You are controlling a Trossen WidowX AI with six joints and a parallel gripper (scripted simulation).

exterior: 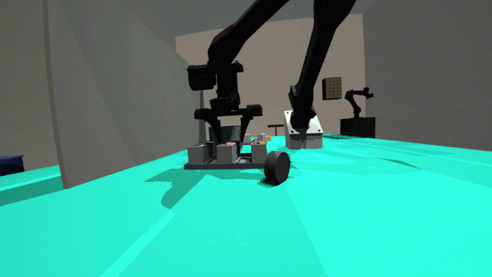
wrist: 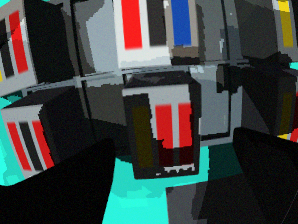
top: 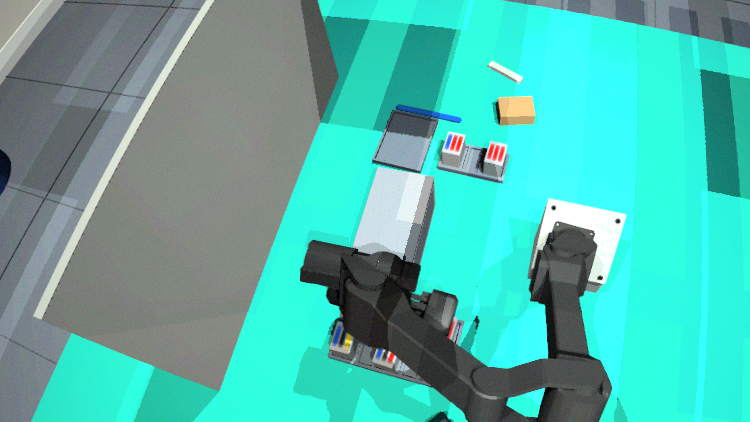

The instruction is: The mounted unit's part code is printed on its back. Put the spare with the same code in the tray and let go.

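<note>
Now: gripper tip 10 mm past the spare unit and 10 mm above it. The rest, counted from my gripper tip: grey holder 40 mm behind, 340 mm to the right, 40 mm below; then black disc 120 mm behind, 150 mm to the left, 20 mm below; then grey wall 280 mm ahead, 130 mm to the right, 180 mm above.
</note>
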